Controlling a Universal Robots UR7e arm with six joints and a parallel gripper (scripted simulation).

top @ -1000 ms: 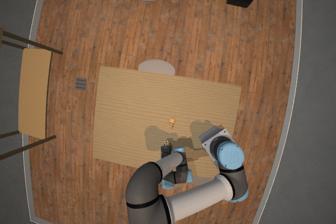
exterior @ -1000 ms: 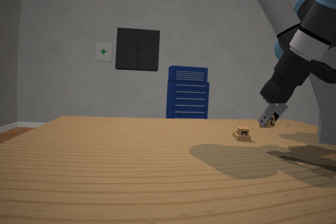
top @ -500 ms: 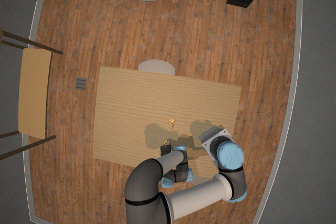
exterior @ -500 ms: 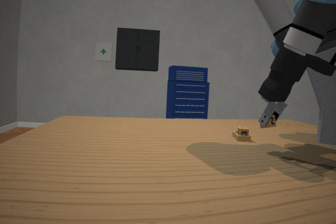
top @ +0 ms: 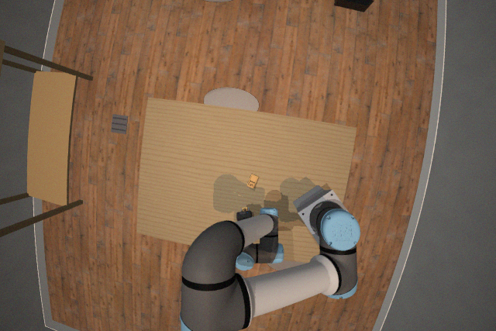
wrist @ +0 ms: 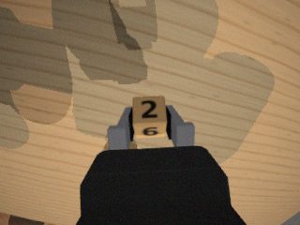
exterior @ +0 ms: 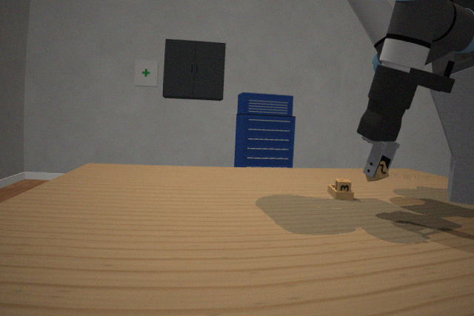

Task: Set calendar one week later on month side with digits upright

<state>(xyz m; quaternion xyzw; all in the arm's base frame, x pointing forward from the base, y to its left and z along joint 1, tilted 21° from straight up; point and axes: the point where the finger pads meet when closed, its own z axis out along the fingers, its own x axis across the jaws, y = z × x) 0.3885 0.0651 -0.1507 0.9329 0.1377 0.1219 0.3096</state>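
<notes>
Right now the wooden date cube is 1 cm below my hand. The rest, counted from my hand: wooden calendar tray 15 cm to the right, 9 cm below, 2 cm behind.
</notes>
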